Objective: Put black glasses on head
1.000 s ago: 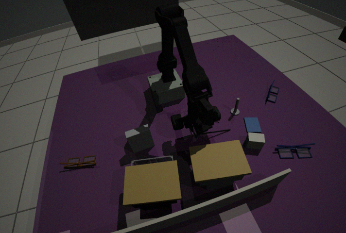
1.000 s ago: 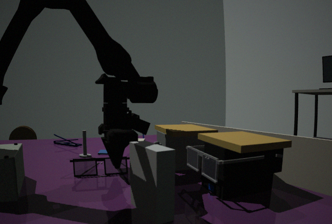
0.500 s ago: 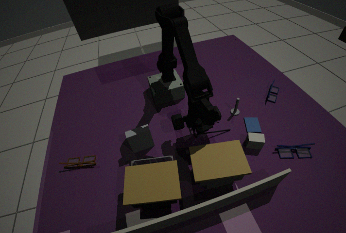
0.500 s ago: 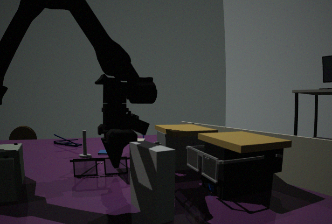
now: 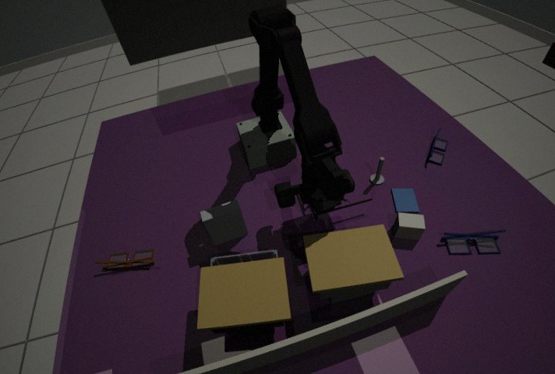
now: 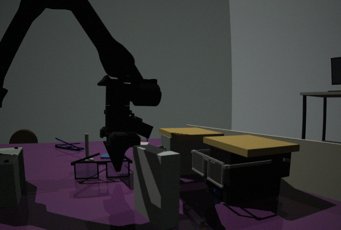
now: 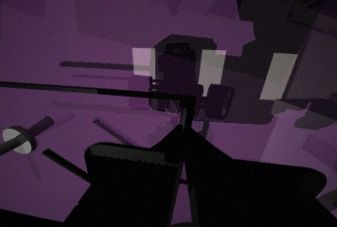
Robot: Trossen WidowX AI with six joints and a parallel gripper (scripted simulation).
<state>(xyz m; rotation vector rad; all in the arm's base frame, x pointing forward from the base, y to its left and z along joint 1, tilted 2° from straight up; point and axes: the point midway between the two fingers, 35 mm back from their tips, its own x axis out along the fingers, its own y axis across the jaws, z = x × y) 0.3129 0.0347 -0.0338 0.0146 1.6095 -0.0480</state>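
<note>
The round base lies 5 cm behind my gripper tip, 21 cm to the left of it and 1 cm above it. From my gripper tip the other things lie so: white block: 13 cm ahead, 20 cm to the left, 1 cm above; grey block: 23 cm to the right, 4 cm above; blue card: 4 cm ahead, 25 cm to the left, 1 cm below.
</note>
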